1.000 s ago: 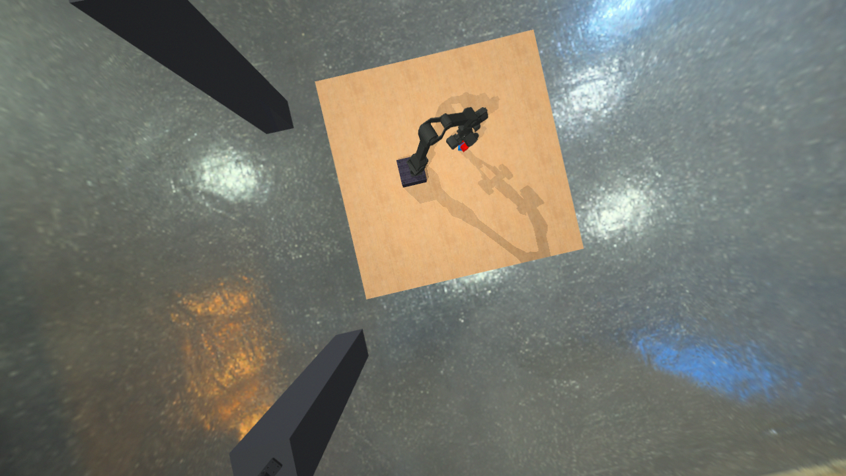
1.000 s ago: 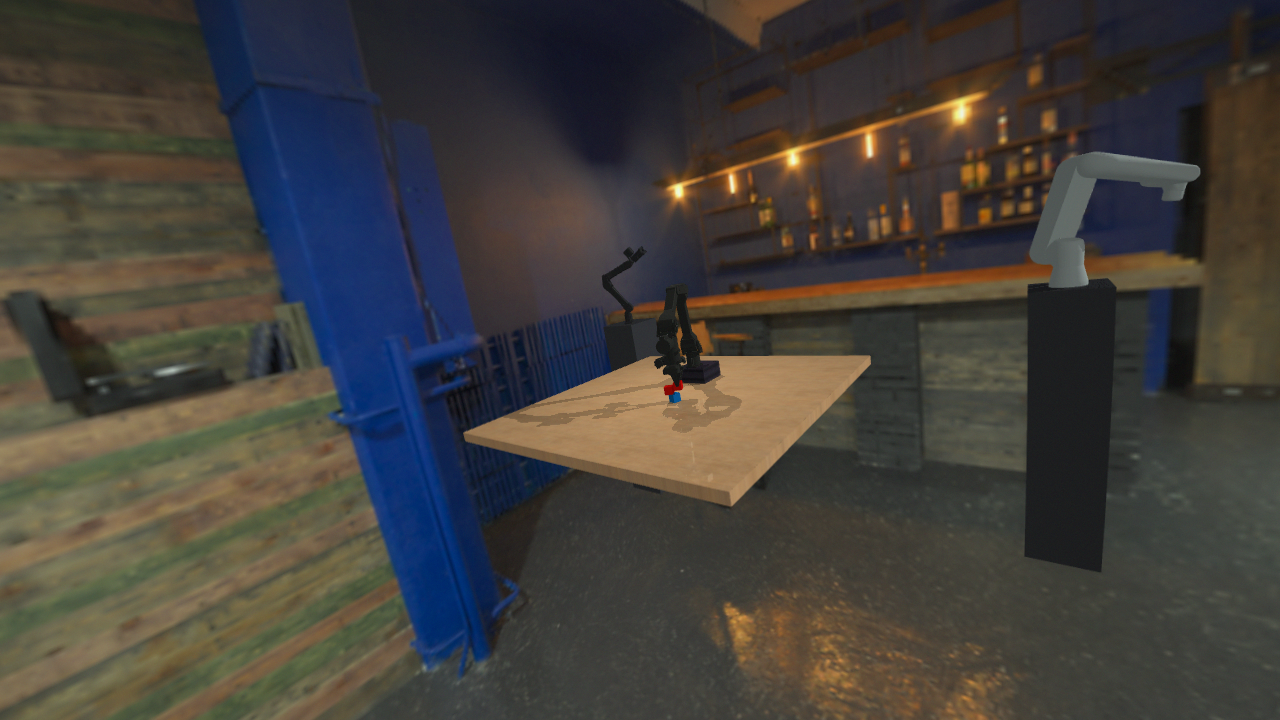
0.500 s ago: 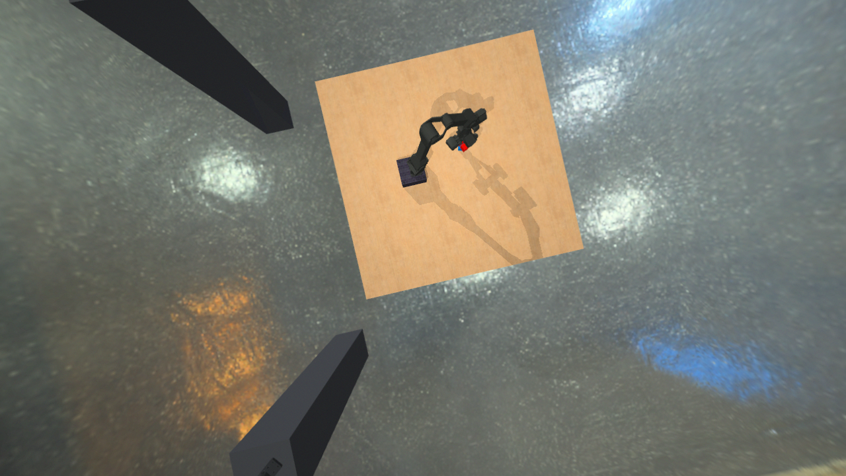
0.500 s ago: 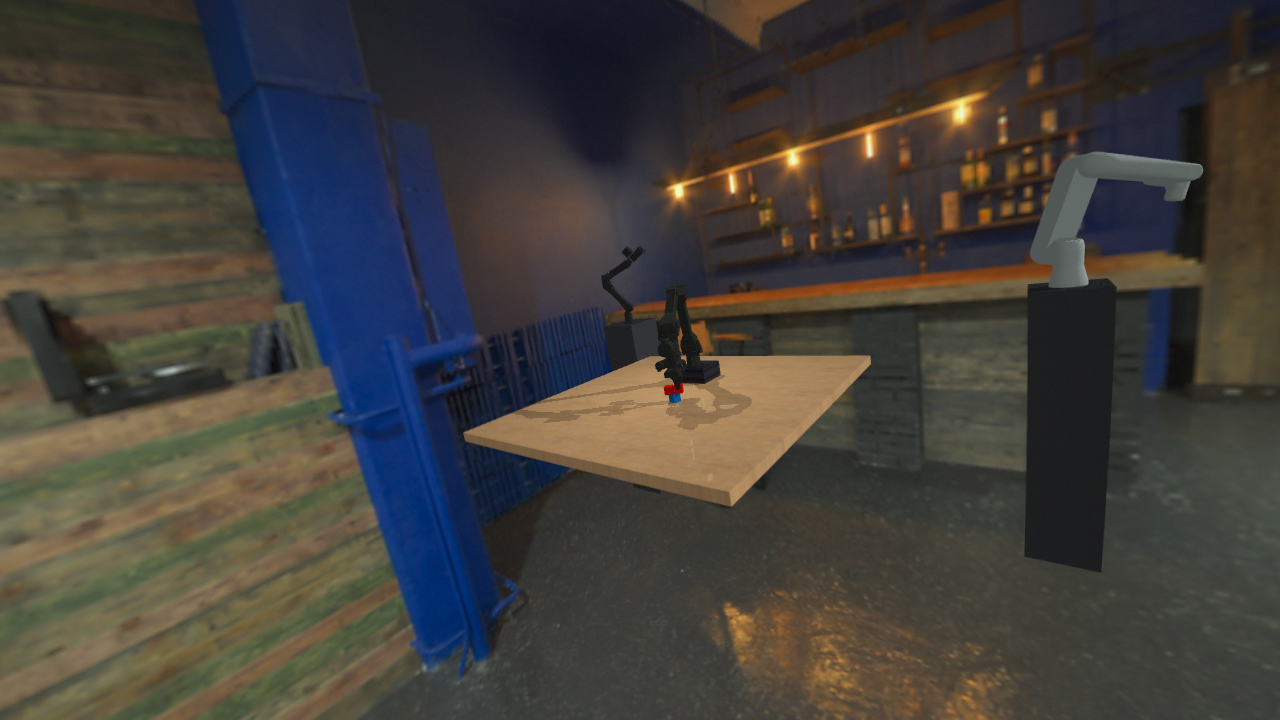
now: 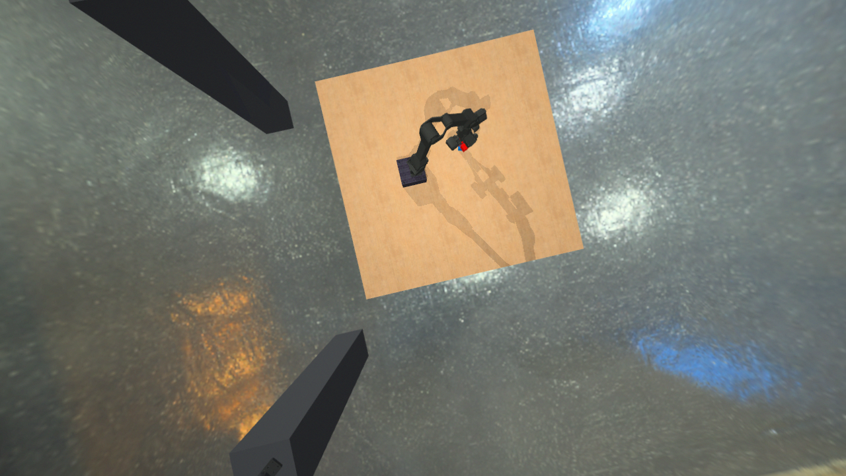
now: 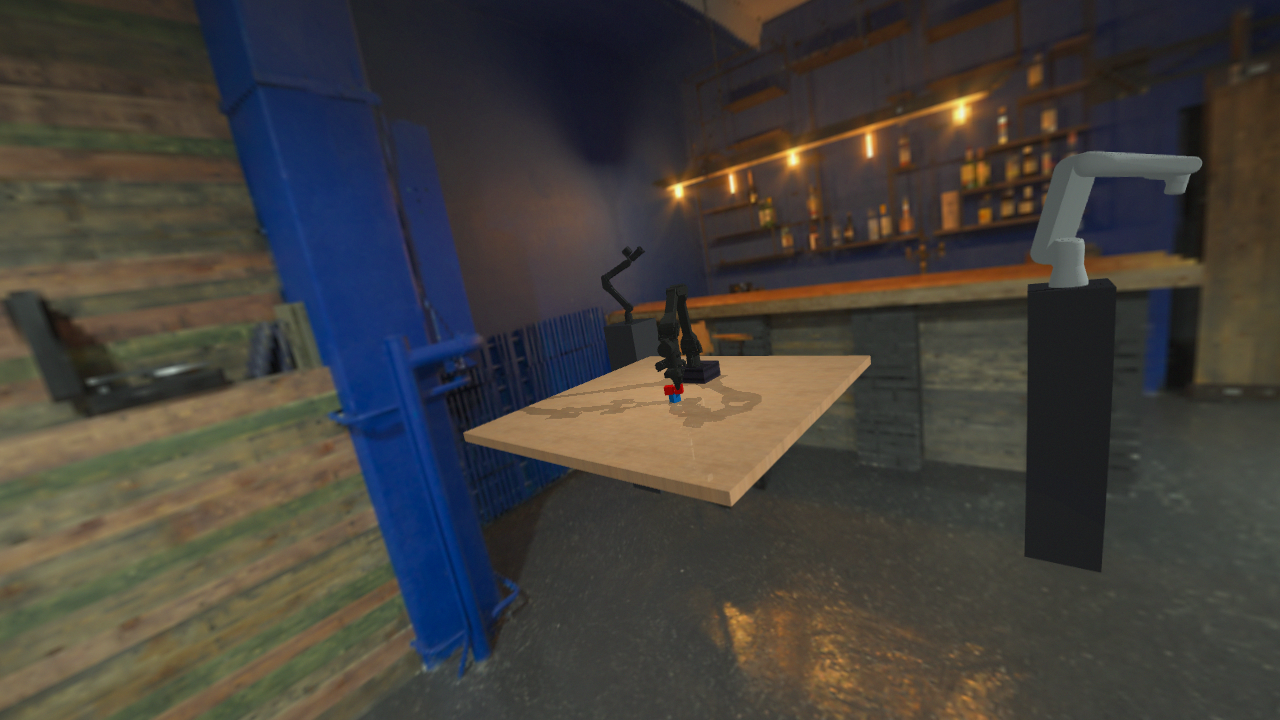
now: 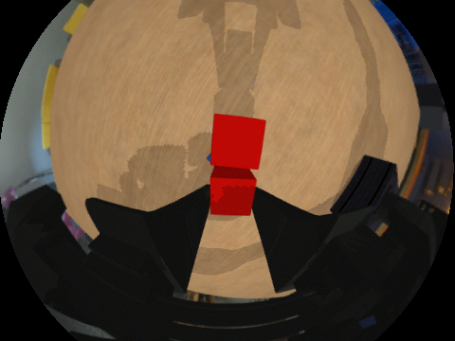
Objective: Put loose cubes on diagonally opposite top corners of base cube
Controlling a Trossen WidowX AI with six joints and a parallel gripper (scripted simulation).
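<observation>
Now: the blue base cube 10 mm ahead of my gripper tip, 20 mm to the right of it and 40 mm below it.
</observation>
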